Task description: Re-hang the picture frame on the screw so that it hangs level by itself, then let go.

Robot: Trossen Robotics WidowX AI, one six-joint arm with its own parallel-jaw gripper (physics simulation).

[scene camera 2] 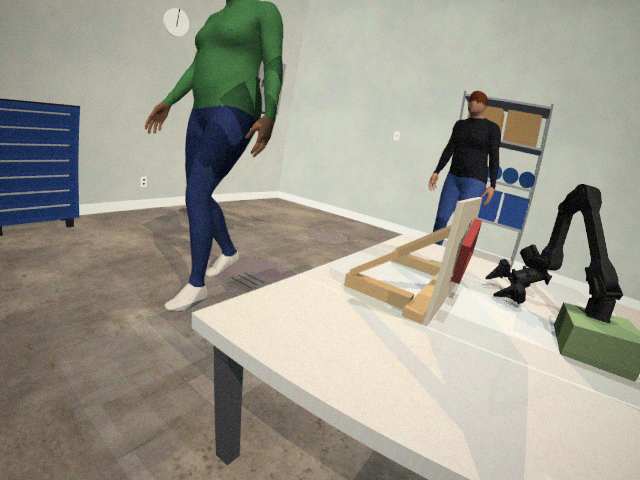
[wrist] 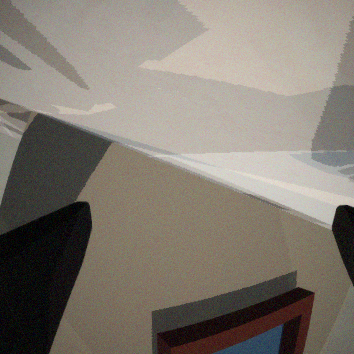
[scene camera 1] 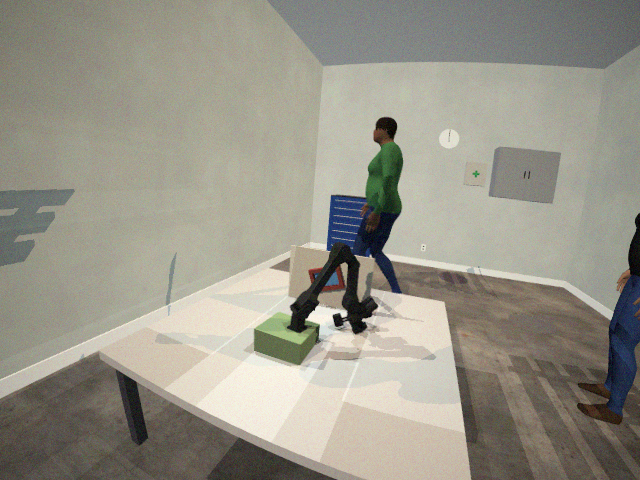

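Where they show: gripper, fingertip midpoint: [scene camera 2: 489,286] [wrist: 218,217]; arm's base, link origin: [scene camera 2: 597,316] [scene camera 1: 297,327].
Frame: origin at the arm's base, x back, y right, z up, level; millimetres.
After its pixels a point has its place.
Note:
The picture frame [scene camera 1: 340,279] {x -421, y -2, z 91 mm} [scene camera 2: 466,253] {x -402, y -180, z 86 mm} [wrist: 240,324] {x -418, y -44, z 22 mm}, red around a blue picture, is against the front of the upright beige board [scene camera 1: 299,268] {x -419, y -258, z 98 mm} [scene camera 2: 440,289] {x -415, y -290, z 3 mm} [wrist: 200,240] {x -452, y 3, z -41 mm}. It is tilted relative to the board's edges. In the wrist view part of it shows at the bottom; the rest is cut off. The screw cannot be made out. My black gripper [scene camera 1: 347,323] {x -348, y 97, z -62 mm} [scene camera 2: 492,286] {x -348, y 97, z -62 mm} [wrist: 218,217] {x -348, y 97, z -62 mm} is open and empty, low over the table in front of the board and apart from the frame.
Wooden braces [scene camera 2: 379,289] {x -577, y -299, z -61 mm} stand behind the board on the white table [scene camera 1: 392,444] {x 265, y 481, z -90 mm} [scene camera 2: 310,330] {x -575, y -571, z -90 mm}. The arm's green base block [scene camera 1: 284,341] {x 110, y 13, z -3 mm} [scene camera 2: 599,338] {x -2, y -139, z -13 mm} is on the table in front of the board. A person in green [scene camera 1: 385,178] [scene camera 2: 230,67] is beyond the table.

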